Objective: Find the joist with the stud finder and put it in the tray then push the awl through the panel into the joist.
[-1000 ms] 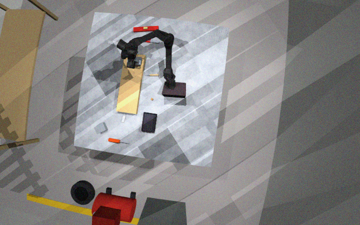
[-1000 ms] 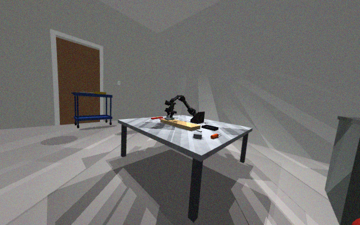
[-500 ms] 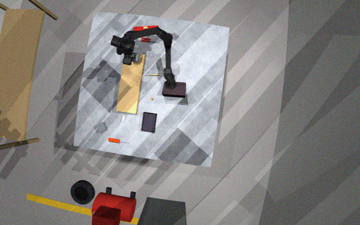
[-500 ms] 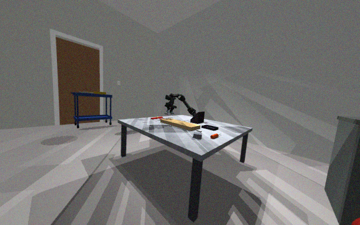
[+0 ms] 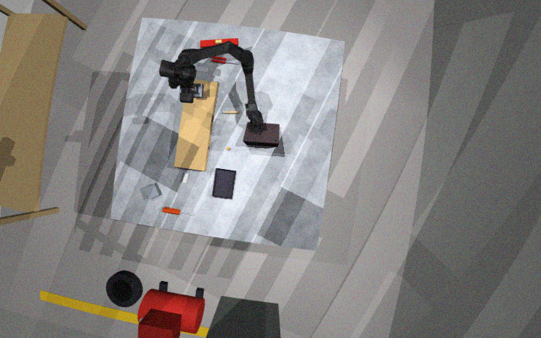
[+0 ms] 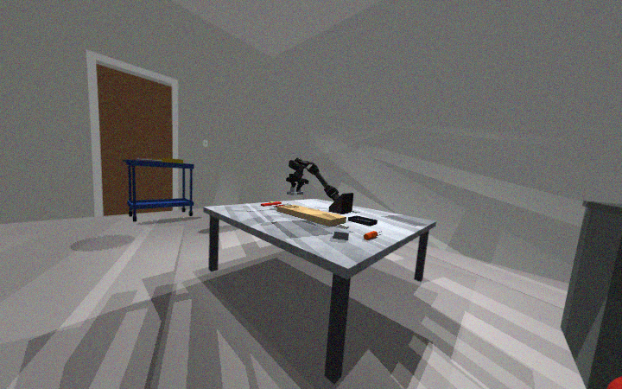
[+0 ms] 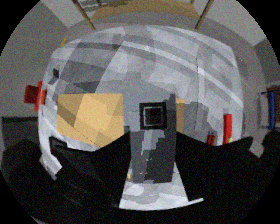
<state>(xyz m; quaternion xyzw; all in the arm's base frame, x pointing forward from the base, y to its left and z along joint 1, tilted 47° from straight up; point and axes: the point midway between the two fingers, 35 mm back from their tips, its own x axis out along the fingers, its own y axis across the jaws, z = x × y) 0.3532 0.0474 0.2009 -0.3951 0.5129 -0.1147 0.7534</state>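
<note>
Now: gripper tip 270 mm past the dark tray, 440 mm to the right of it and 150 mm above it. Round my gripper tip: grey ruler 150 mm ahead, 180 mm to the right, 170 mm below; stud finder 10 mm ahead, 20 mm above; awl 180 mm behind, 40 mm to the left, 160 mm below.
</note>
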